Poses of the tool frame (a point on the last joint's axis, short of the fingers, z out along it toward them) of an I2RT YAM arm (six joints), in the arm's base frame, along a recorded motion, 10 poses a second.
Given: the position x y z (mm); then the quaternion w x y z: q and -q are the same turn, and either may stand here.
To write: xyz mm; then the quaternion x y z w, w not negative. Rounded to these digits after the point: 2 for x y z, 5 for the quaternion.
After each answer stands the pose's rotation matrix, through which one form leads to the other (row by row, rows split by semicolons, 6 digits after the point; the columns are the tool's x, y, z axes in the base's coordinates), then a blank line. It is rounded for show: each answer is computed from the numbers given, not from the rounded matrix.
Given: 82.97 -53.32 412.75 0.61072 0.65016 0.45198 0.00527
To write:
82.97 -53.32 412.75 0.65016 0.45198 0.00527 0.61072
0.591373 0.581281 0.558919; 0.594155 0.154529 -0.789367; -0.545213 0.798895 -0.253987

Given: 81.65 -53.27 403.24 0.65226 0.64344 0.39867 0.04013
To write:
81.65 -53.27 403.24 0.64344 0.39867 0.04013 0.65226
0.678906 0.460687 0.571712; 0.565387 0.168754 -0.807378; -0.468428 0.871372 -0.145898

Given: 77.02 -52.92 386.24 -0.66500 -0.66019 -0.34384 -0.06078
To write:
77.02 -52.92 386.24 0.66019 0.34384 0.06078 0.66500
0.756159 0.373164 0.537562; 0.534839 0.120906 -0.836259; -0.377056 0.919854 -0.108158

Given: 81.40 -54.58 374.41 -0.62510 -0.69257 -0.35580 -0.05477
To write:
81.40 -54.58 374.41 0.69257 0.35580 0.05477 0.62510
0.740812 0.424361 0.520687; 0.561308 0.034691 -0.826879; -0.368958 0.904828 -0.212498

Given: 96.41 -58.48 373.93 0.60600 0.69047 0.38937 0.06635
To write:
96.41 -58.48 373.93 0.69047 0.38937 0.06635 0.60600
0.687976 0.457282 0.563544; 0.618115 0.037694 -0.785183; -0.380293 0.888522 -0.256720

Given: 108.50 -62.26 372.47 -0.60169 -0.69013 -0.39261 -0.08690
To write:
108.50 -62.26 372.47 0.69013 0.39261 0.08690 0.60169
0.676613 0.437328 0.592401; 0.646475 0.032342 -0.762250; -0.352513 0.898720 -0.260838

